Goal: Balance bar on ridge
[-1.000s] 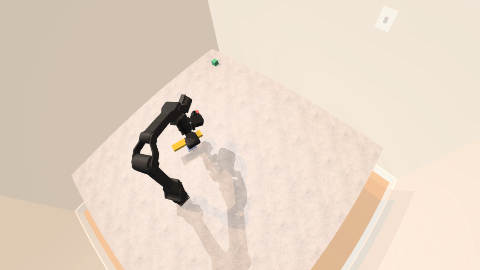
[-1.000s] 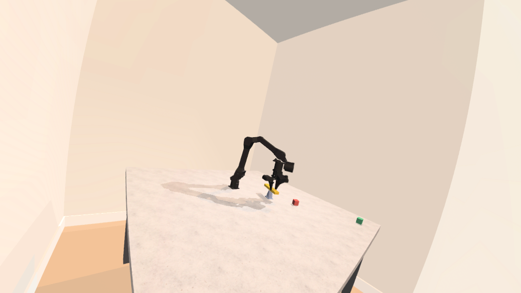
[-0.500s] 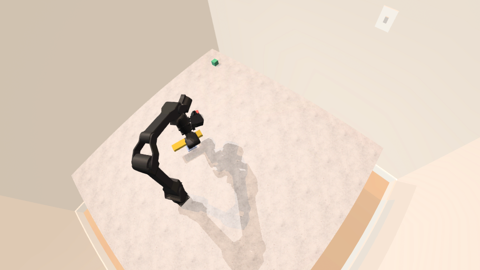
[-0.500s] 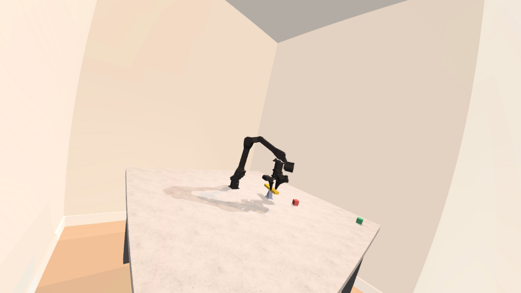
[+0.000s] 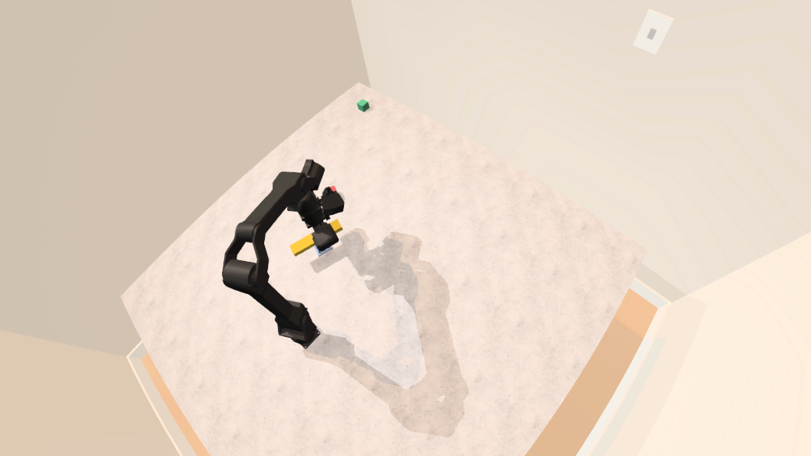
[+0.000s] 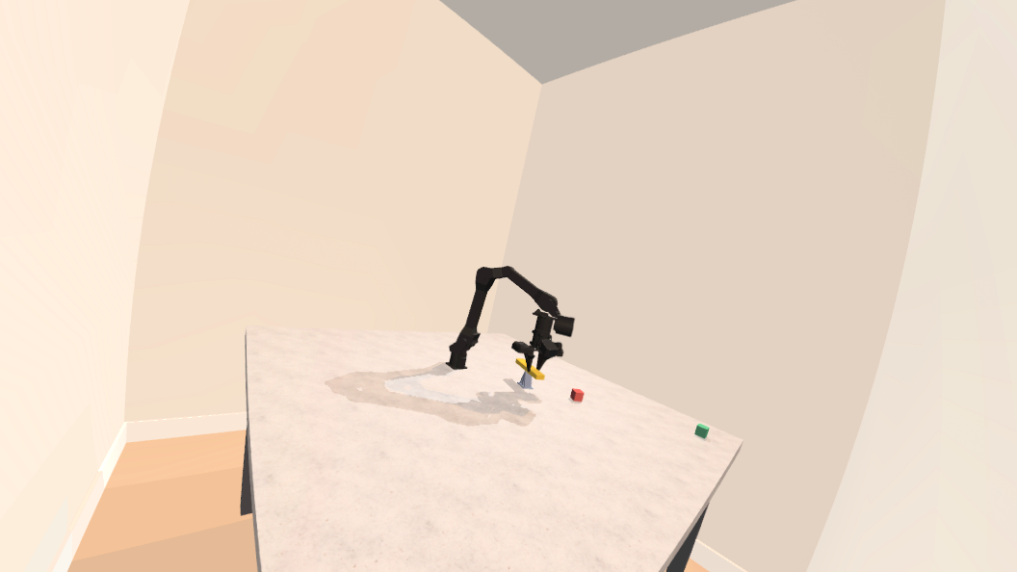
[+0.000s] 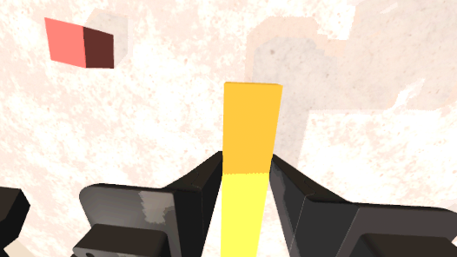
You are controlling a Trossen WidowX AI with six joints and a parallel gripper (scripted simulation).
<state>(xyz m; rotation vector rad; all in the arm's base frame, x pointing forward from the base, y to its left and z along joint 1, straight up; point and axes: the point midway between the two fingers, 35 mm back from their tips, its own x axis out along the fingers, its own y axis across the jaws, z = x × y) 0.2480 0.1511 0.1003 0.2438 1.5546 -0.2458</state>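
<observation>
Now: gripper tip 30 mm past the yellow bar and 10 mm to the right of it. Round my gripper tip: red cube: 120 mm to the left, 120 mm ahead, 50 mm below; green cube: 490 mm ahead, 350 mm to the left, 50 mm below.
</observation>
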